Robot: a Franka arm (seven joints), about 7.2 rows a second.
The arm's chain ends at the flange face. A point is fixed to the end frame.
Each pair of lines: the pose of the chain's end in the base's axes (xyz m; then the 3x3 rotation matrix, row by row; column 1 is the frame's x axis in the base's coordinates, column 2 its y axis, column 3 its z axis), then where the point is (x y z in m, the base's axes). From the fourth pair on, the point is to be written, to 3 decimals.
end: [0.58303, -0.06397, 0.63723], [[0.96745, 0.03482, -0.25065], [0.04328, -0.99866, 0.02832], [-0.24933, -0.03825, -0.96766]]
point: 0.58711 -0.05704 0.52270
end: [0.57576, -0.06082, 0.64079], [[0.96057, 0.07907, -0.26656], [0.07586, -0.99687, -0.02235], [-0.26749, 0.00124, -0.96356]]
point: 0.57776 -0.05840 0.52602
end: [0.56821, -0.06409, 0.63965], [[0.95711, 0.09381, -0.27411], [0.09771, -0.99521, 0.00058], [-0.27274, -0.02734, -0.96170]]
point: 0.56923 -0.05843 0.52498
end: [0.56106, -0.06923, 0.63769], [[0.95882, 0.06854, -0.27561], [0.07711, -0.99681, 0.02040], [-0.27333, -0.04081, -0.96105]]
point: 0.562 -0.062 0.523
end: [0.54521, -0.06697, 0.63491], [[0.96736, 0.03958, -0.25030], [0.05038, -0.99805, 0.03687], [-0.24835, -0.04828, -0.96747]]
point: 0.549 -0.059 0.520
